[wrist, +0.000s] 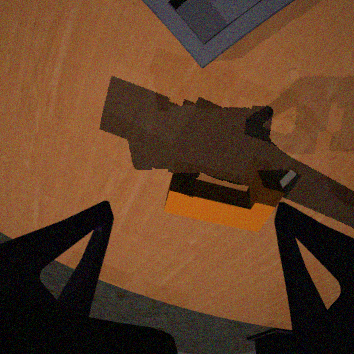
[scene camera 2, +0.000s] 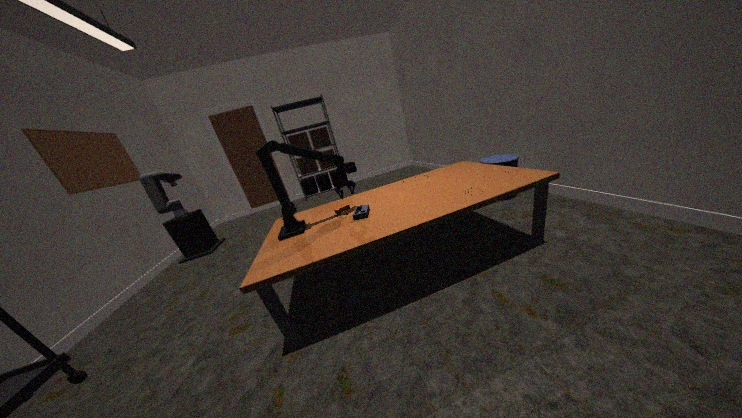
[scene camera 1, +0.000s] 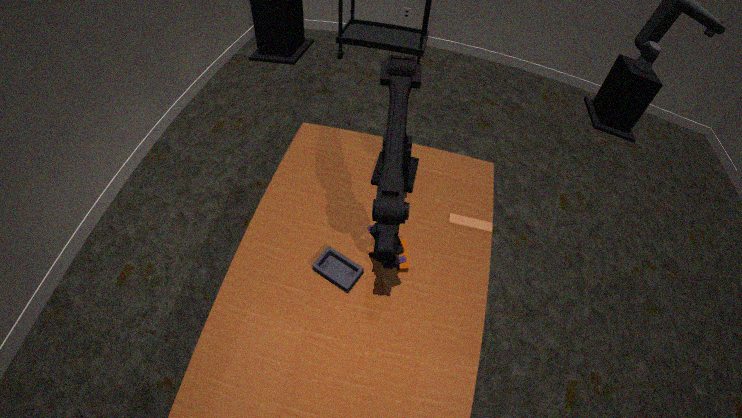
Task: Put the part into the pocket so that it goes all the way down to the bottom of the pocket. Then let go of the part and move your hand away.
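Pixels of known places: gripper, fingertip midpoint: (wrist: pixel 191 210) (scene camera 2: pixel 347 196); arm's base, origin of the base link: (scene camera 2: pixel 292 227).
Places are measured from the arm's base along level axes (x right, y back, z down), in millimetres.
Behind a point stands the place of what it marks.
The part is an orange L-shaped piece (scene camera 1: pixel 403 267) {x -114, y -399, z -1 mm} (scene camera 2: pixel 342 210) {x -84, y -346, z 20 mm} (wrist: pixel 215 214) {x -104, y -349, z -2 mm} lying on the table, partly in the arm's shadow and partly hidden by the arm in scene camera 1. The pocket is the recess in a dark blue-grey block (scene camera 1: pixel 330 280) {x 99, y -502, z 12 mm} (scene camera 2: pixel 360 211) {x 45, y -457, z 21 mm} (wrist: pixel 202 56) {x 14, y -443, z -8 mm}, which lies on the table beside the part; its near corner shows at the top of the wrist view. My gripper (scene camera 1: pixel 386 246) {x -51, y -409, z -77 mm} (scene camera 2: pixel 347 194) {x -51, y -409, z -77 mm} (wrist: pixel 191 210) {x -51, y -409, z -77 mm} is open, with nothing between its fingers. It hangs above the table near the part, and the part appears between and just beyond the fingertips in the wrist view.
The wooden table (scene camera 1: pixel 311 353) {x 85, y -748, z 29 mm} (scene camera 2: pixel 425 207) {x 291, y -804, z 29 mm} carries the arm's base and a pale strip (scene camera 1: pixel 469 221) near its right edge in scene camera 1. Away from the table stand another arm on a pedestal (scene camera 1: pixel 627 93) (scene camera 2: pixel 192 236) and a blue-topped round object (scene camera 2: pixel 499 159).
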